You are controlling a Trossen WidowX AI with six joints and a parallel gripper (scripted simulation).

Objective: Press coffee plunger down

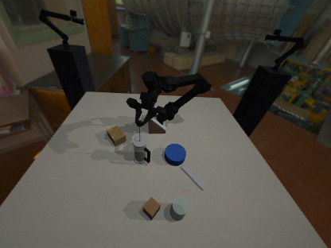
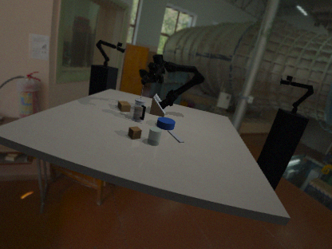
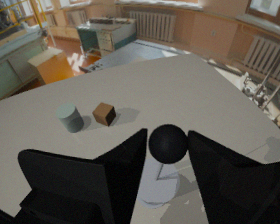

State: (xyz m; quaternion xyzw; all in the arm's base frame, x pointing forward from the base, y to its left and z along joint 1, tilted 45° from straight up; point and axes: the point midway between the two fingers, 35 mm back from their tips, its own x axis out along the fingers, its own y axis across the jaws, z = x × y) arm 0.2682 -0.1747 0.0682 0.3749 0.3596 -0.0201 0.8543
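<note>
Right now the coffee press is 10 mm to the left of my gripper tip and 130 mm below it. Round my gripper tip: small brown cube: 250 mm ahead, 90 mm to the left, 240 mm below; then tan box: 130 mm behind, 170 mm to the right, 240 mm below; then blue disc: 30 mm behind, 200 mm to the left, 240 mm below.
</note>
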